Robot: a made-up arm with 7 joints. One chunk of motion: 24 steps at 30 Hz.
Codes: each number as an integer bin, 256 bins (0 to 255) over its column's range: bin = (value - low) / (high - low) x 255, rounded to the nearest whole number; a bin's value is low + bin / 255 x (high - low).
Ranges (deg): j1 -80.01..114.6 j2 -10..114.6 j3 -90.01..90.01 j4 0..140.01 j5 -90.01..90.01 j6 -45.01..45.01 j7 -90.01..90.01
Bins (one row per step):
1: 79 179 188 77 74 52 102
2: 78 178 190 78 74 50 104
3: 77 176 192 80 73 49 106
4: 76 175 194 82 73 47 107
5: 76 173 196 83 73 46 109
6: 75 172 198 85 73 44 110
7: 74 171 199 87 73 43 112
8: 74 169 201 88 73 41 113
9: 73 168 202 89 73 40 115
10: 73 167 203 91 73 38 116
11: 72 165 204 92 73 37 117
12: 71 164 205 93 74 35 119
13: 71 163 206 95 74 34 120
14: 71 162 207 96 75 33 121
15: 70 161 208 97 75 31 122
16: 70 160 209 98 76 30 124
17: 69 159 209 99 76 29 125
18: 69 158 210 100 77 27 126
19: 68 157 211 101 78 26 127
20: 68 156 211 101 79 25 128
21: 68 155 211 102 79 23 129
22: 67 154 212 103 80 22 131
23: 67 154 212 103 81 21 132
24: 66 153 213 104 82 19 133
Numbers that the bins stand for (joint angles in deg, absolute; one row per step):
1: -19.72 77.46 42.71 42.28 -37.77 -26.65 -18.00
2: -20.48 76.98 44.12 42.83 -37.77 -27.36 -16.59
3: -21.25 76.00 45.53 43.92 -38.47 -27.71 -15.18
4: -22.01 75.51 46.95 45.02 -38.47 -28.42 -14.47
5: -22.01 74.53 48.36 45.57 -38.47 -28.77 -13.06
6: -22.77 74.04 49.77 46.67 -38.47 -29.48 -12.35
7: -23.53 73.56 50.48 47.77 -38.47 -29.83 -10.94
8: -23.53 72.58 51.89 48.32 -38.47 -30.54 -10.24
9: -24.30 72.09 52.59 48.87 -38.47 -30.89 -8.82
10: -24.30 71.60 53.30 49.96 -38.47 -31.60 -8.12
11: -25.06 70.62 54.01 50.51 -38.47 -31.95 -7.41
12: -25.82 70.13 54.71 51.06 -37.77 -32.65 -6.00
13: -25.82 69.65 55.42 52.16 -37.77 -33.01 -5.29
14: -25.82 69.16 56.12 52.71 -37.06 -33.36 -4.59
15: -26.59 68.67 56.83 53.26 -37.06 -34.07 -3.88
16: -26.59 68.18 57.54 53.81 -36.36 -34.42 -2.47
17: -27.35 67.69 57.54 54.36 -36.36 -34.77 -1.76
18: -27.35 67.20 58.24 54.91 -35.65 -35.48 -1.06
19: -28.11 66.71 58.95 55.45 -34.95 -35.83 -0.35
20: -28.11 66.23 58.95 55.45 -34.24 -36.18 0.35
21: -28.11 65.74 58.95 56.00 -34.24 -36.89 1.06
22: -28.88 65.25 59.65 56.55 -33.53 -37.24 2.47
23: -28.88 65.25 59.65 56.55 -32.83 -37.60 3.18
24: -29.64 64.76 60.36 57.10 -32.12 -38.30 3.88

